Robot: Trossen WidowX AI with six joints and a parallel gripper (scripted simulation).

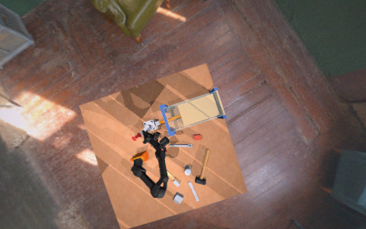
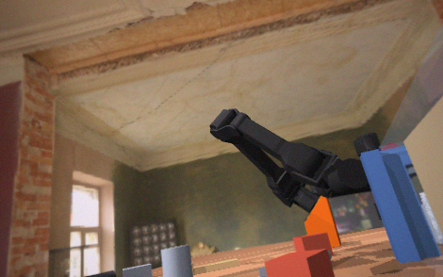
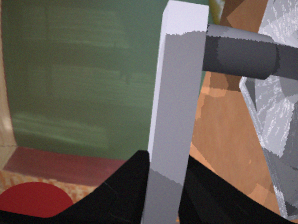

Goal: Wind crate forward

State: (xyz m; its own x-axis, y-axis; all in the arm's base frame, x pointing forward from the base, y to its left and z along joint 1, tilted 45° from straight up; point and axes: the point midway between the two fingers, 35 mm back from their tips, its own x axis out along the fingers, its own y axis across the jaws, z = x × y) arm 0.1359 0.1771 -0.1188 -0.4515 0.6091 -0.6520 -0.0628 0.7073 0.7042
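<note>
Right now my gripper tip is 1 cm past the winch handle, 1 cm to the left of it and 1 cm below it. Also, from my gripper tip: grey hand winch 3 cm ahead, 1 cm to the left, 11 cm below; red knob 4 cm behind, 3 cm to the right, 4 cm above; clear-panelled guard cubby 45 cm ahead, 4 cm to the left, 2 cm below.
</note>
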